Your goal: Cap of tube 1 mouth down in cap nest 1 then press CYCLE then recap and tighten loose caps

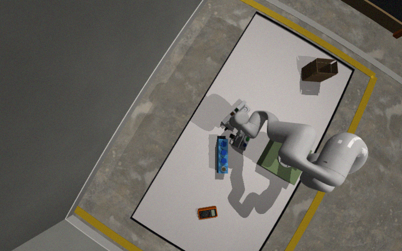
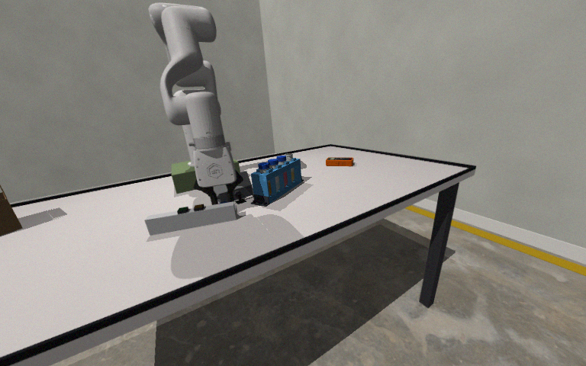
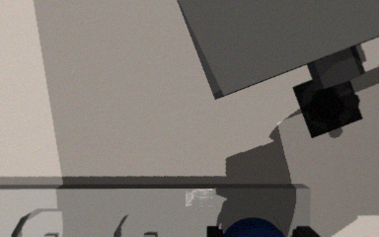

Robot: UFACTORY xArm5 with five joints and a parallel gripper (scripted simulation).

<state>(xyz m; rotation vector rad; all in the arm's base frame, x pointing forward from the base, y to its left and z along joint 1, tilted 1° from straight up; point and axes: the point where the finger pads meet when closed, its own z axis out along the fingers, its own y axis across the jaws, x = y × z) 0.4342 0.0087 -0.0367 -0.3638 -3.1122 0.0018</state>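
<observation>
My hand is 20 mm above the blue cap. Also, from my hand: green key: 150 mm behind, 30 mm to the left, 20 mm above; then grey key housing: 130 mm behind, 50 mm to the left, 10 mm above; then blue key: 160 mm behind, 70 mm to the left, 20 mm above.
</observation>
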